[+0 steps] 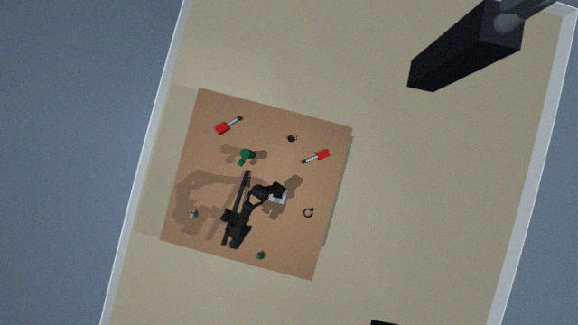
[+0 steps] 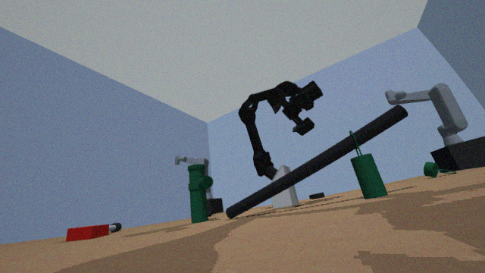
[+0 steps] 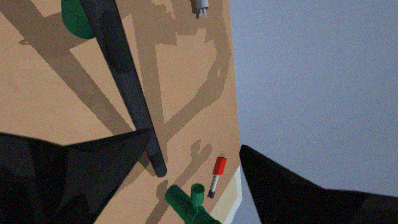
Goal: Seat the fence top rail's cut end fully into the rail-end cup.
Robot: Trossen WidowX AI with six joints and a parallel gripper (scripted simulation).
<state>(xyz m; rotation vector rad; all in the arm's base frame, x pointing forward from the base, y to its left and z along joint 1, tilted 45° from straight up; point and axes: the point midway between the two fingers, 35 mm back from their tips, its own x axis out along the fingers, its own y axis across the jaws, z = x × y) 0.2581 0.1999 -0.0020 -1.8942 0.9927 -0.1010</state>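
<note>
My gripper tip is 32 cm to the left of the green rail-end cup, 13 cm above it and 3 cm short of it. Round my gripper tip: white part: 37 cm ahead, 24 cm below, 18 cm to the left; then green line post: 16 cm to the left, 15 cm below, 2 cm ahead.
</note>
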